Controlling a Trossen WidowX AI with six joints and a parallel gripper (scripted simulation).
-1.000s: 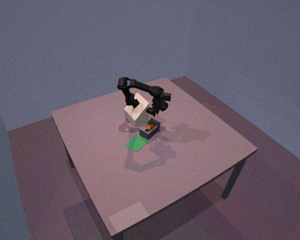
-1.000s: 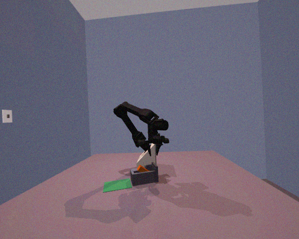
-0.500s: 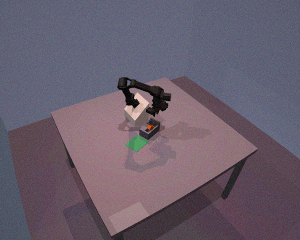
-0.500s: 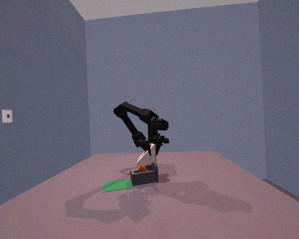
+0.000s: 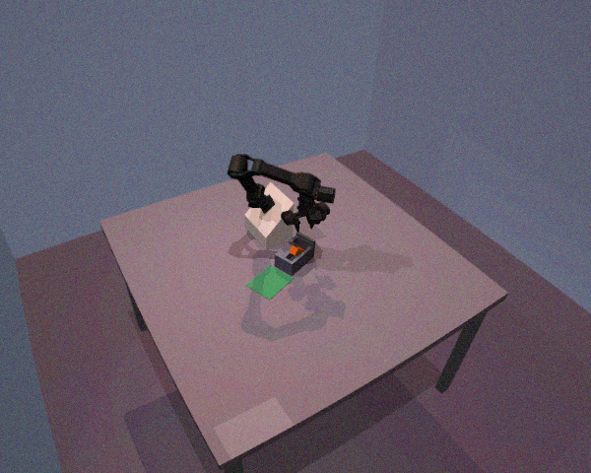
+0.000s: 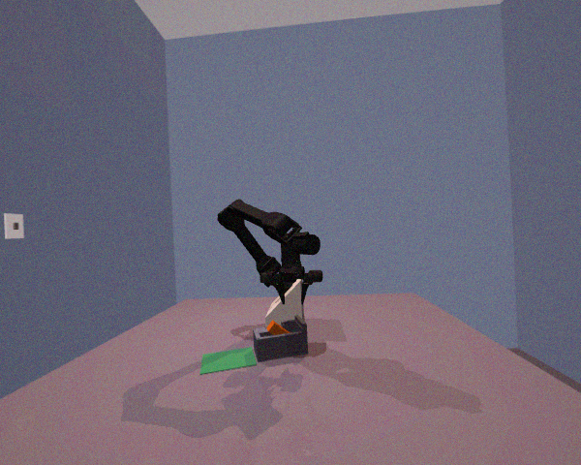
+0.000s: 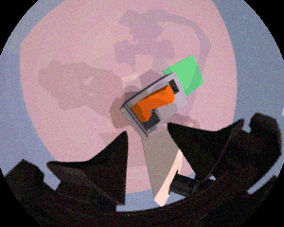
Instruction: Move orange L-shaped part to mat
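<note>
The orange L-shaped part is 10 cm below my gripper tip and 2 cm to the right of it. The rest, counted from my gripper tip: green mat: 18 cm to the right, 16 cm below, 8 cm ahead.
</note>
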